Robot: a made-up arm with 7 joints.
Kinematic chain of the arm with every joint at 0, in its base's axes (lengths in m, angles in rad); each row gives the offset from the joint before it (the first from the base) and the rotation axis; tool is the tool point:
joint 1: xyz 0 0 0.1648 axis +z
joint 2: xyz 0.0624 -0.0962 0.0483 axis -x
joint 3: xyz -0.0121 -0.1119 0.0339 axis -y
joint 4: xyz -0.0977 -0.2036 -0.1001 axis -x
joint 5: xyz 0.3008 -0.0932 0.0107 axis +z
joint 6: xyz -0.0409 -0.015 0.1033 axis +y
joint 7: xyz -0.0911 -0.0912 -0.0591 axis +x
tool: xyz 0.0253 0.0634 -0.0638
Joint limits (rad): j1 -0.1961..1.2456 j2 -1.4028..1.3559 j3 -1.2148..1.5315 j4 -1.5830..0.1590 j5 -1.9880..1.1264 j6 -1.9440..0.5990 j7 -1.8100..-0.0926
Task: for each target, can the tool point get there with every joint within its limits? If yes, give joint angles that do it. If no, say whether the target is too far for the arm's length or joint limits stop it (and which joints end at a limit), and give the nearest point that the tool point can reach.
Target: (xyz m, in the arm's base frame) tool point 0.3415 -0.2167 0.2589
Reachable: yes | joints 0.7157 0.3941 0.1253 -0.2049 -1.7112 -0.0764 -1.5181
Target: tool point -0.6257 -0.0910 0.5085
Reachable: no: joint limits stop it (at a limit: joint 1, joint 2, joint 3, joint 4, joint 6) | nearest point -0.3456 -0.2598 0.5451 | short by 0.329 m
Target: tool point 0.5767 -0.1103 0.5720
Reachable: yes | joints 0.9719 0.8613 -0.1372 -0.0393 -0.4946 -1.2004 -1.1074
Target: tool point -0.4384 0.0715 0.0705
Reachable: no: joint limits stop it (at a limit: joint 2, joint 3, joint 4) | nearest point -0.2690 0.0439 -0.1204 | short by 0.257 m
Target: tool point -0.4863 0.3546 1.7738
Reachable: no: too far | nearest point -0.0368 0.1813 0.9030 | short by 0.995 m
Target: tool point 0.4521 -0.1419 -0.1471
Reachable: yes | joints 0.6182 -0.6270 0.4098 -0.6338 0.2586 -0.2318 -0.4174
